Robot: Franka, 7 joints.
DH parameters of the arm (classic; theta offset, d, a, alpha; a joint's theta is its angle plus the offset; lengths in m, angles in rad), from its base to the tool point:
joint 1: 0 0.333 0 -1.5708
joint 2: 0 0 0 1.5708
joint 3: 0 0.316 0.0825 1.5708
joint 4: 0 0 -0.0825 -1.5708
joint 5: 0 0.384 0 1.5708
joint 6: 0 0 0.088 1.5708
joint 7: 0 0.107 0 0
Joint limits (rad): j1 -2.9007..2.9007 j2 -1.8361..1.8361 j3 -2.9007..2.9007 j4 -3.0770..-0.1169 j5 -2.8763..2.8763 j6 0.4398..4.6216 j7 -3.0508..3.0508
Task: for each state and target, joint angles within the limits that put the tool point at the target. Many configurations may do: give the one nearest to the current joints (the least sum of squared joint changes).
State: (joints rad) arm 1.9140 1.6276 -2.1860 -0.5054 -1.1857 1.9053 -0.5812
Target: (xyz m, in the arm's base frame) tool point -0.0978 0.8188 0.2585
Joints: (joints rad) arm 1.8189 1.8361 -2.0684 -0.2605 -1.1672 1.8285 -0.5812
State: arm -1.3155 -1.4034 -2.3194 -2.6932 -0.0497 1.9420 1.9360
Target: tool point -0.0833 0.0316 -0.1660
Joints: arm -1.5082 -1.5976 -2.9007 -2.1616 -0.5237 1.8386 1.9360
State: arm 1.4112 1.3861 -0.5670 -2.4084 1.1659 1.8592 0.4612
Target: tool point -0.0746 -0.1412 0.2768
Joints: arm 1.3186 1.8361 -0.1994 -3.0770 0.4702 1.3828 0.4612
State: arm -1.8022 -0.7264 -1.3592 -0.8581 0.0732 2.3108 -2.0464
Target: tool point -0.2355 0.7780 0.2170
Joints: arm -1.8495 -1.5307 -1.8873 -0.9335 0.0525 2.3221 -2.0464
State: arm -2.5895 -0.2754 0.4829 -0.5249 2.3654 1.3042 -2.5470
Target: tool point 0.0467 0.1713 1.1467
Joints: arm -2.1220 -0.5591 -0.3491 -0.7585 2.6153 1.6239 -2.5470
